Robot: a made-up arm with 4 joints.
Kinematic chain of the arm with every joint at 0, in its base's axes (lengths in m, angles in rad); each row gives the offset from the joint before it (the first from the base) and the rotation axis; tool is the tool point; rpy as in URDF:
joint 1: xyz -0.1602 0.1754 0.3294 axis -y
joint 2: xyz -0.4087 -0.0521 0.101 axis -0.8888 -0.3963 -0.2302
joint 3: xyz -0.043 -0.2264 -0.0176 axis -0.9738 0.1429 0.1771
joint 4: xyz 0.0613 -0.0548 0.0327 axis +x
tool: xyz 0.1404 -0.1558 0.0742 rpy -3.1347 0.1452 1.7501
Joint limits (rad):
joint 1: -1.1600..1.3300
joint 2: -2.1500..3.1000
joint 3: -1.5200..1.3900
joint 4: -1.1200..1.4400
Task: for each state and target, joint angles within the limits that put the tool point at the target. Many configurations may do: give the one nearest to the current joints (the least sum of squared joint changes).
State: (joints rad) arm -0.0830 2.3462 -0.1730 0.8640
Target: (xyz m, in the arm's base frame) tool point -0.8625 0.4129 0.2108
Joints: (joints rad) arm 0.6235 2.9185 -0.2329 1.3565
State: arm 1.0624 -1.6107 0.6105 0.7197
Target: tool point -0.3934 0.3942 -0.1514
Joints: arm 0.6014 -2.1500 0.3007 1.0217
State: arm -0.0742 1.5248 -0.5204 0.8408
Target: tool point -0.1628 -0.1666 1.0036
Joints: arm -0.7680 1.2595 -0.5852 0.5501
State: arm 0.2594 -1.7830 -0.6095 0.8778
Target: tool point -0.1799 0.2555 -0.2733
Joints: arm 0.8618 -1.6600 -0.9874 0.0309
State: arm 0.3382 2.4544 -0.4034 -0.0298
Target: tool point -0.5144 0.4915 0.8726
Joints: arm -0.5538 2.4063 0.1131 -0.3079
